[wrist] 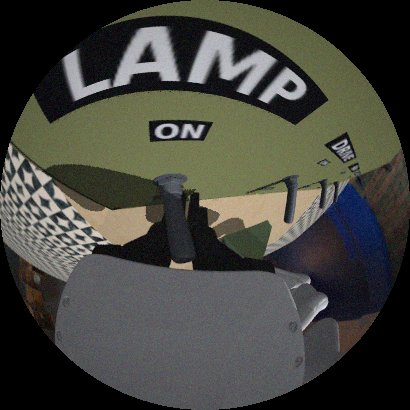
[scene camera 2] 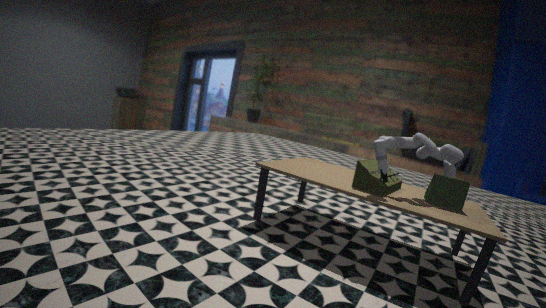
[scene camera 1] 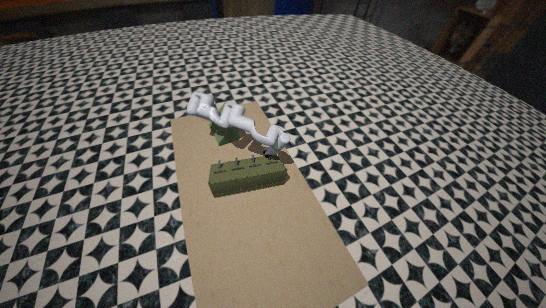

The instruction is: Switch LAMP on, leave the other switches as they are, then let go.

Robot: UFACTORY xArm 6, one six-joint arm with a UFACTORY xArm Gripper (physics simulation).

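Seen in the pictures: gripper, fingertip midpoint: (wrist: pixel 187 205) (scene camera 2: pixel 385 181) (scene camera 1: pixel 266 156); arm's base, link origin: (scene camera 2: pixel 448 186).
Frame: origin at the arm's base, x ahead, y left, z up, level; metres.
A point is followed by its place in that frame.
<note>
The olive switch box (scene camera 1: pixel 247 181) @(z 0.002, x 0.633, y -0.109 m) (scene camera 2: pixel 362 181) @(z -0.080, x 0.651, y 0.164 m) (wrist: pixel 260 107) stands on the table with a row of levers. In the wrist view, the LAMP label (wrist: pixel 170 62) and its ON plate (wrist: pixel 180 131) lie above the dark LAMP lever (wrist: pixel 177 227) @(z -0.010, x 0.529, y 0.134 m), which points toward the bottom of the view, away from ON. Whether it is switched on is unclear. My gripper (scene camera 1: pixel 270 154) @(z -0.051, x 0.489, y 0.130 m) (scene camera 2: pixel 384 178) @(z -0.051, x 0.489, y 0.130 m) (wrist: pixel 187 205) @(z -0.051, x 0.489, y 0.130 m) is shut and empty at the box's LAMP end. Its fingers are close behind the lever and partly hidden by it; contact cannot be told.
The DRIVE lever (wrist: pixel 290 200) @(z -0.024, x 0.477, y 0.029 m) stands beside LAMP, with further levers (scene camera 1: pixel 237 161) @(z -0.024, x 0.440, y -0.084 m) (scene camera 1: pixel 219 163) @(z -0.019, x 0.393, y -0.201 m) along the row. A dark green angular block (scene camera 1: pixel 223 136) @(z -0.055, x 0.131, y -0.059 m) (scene camera 2: pixel 446 192) @(z -0.031, x 0.030, y 0.082 m) (wrist: pixel 252 240) @(z -0.086, x 0.143, y -0.018 m) stands near the arm's base on the wooden table (scene camera 1: pixel 250 240) @(z -0.140, x 0.924, y -0.260 m) (scene camera 2: pixel 310 170) @(z -0.140, x 1.099, y -0.056 m).
</note>
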